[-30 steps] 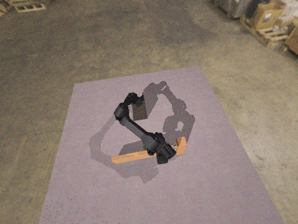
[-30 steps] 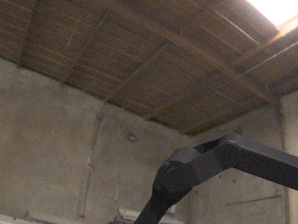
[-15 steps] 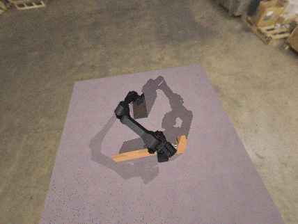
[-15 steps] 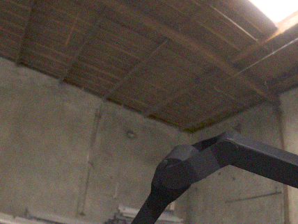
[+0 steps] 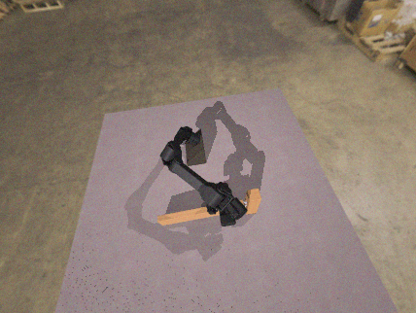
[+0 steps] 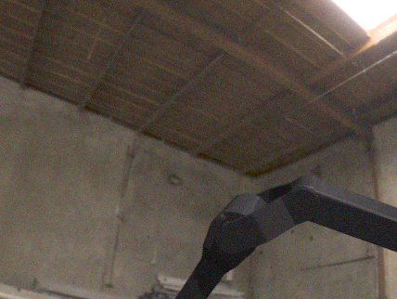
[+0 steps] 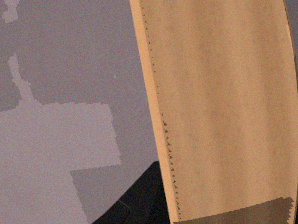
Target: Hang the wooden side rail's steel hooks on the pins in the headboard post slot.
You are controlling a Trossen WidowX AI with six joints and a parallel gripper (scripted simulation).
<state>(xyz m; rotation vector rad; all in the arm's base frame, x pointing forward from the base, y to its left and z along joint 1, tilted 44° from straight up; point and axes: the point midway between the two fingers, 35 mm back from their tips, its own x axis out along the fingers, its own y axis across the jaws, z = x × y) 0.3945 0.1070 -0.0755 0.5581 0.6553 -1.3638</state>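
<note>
The headboard post is 10 mm behind my gripper tip, 120 mm to the left of it and 40 mm above it.
</note>
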